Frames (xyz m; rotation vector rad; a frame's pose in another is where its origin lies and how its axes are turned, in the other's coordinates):
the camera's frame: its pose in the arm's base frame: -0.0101 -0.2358 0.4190 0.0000 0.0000 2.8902
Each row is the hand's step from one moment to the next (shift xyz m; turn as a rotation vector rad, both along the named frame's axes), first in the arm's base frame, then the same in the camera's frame.
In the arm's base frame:
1: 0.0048 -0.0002 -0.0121 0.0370 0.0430 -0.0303
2: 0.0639 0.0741 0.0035 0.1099 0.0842 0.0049
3: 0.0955 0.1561 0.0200 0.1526 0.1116 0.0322
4: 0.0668 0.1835 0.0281 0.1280 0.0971 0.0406
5: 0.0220 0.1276 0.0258 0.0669 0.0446 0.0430
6: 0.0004 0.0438 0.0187 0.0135 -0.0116 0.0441
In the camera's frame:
1: -0.0047 -0.0010 -0.0121 -0.0251 -0.0509 -0.0303
2: -0.0435 -0.0877 0.0035 -0.0855 -0.1089 0.0049
3: -0.0537 -0.1749 0.0200 -0.1200 -0.1461 0.0322
4: -0.0191 -0.1943 0.0281 -0.0998 -0.1259 0.0406
5: 0.0104 -0.1291 0.0258 -0.0537 -0.0598 0.0430
6: 0.0105 -0.0425 0.0187 -0.0160 0.0079 0.0441

